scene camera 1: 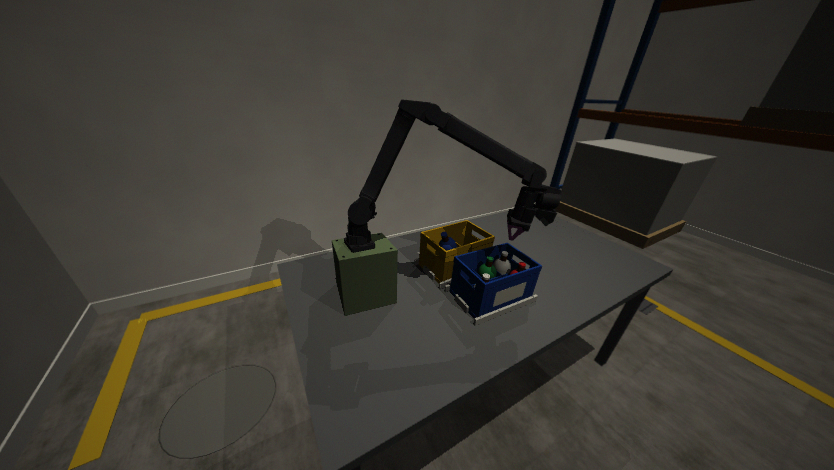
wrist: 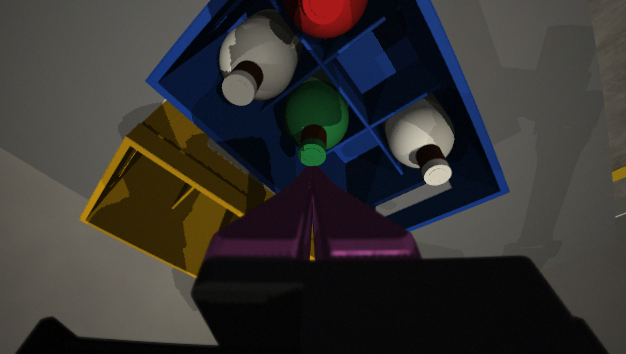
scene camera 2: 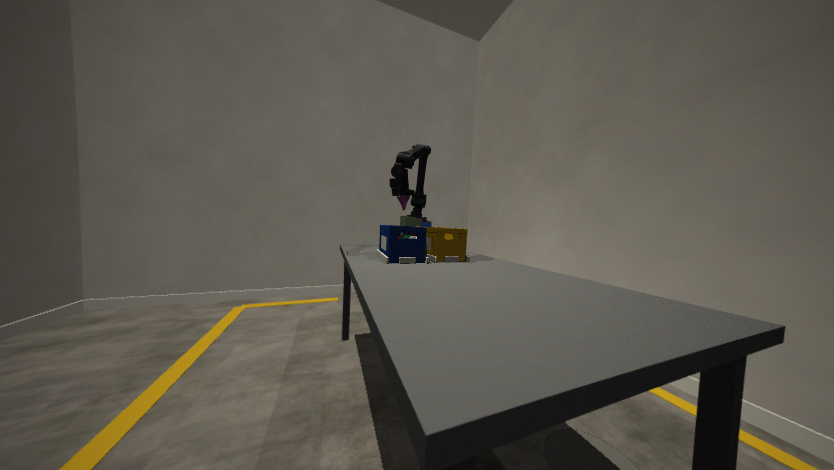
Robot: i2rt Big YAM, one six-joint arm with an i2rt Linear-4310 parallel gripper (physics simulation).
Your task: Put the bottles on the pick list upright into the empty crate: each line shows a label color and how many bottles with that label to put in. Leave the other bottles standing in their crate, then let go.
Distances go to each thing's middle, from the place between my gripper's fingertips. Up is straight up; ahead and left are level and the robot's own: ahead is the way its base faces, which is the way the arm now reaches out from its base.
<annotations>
The green bottle [wrist: 315, 118] is 4 cm behind my hand, 4 cm to the left of it and 17 cm below it.
</annotations>
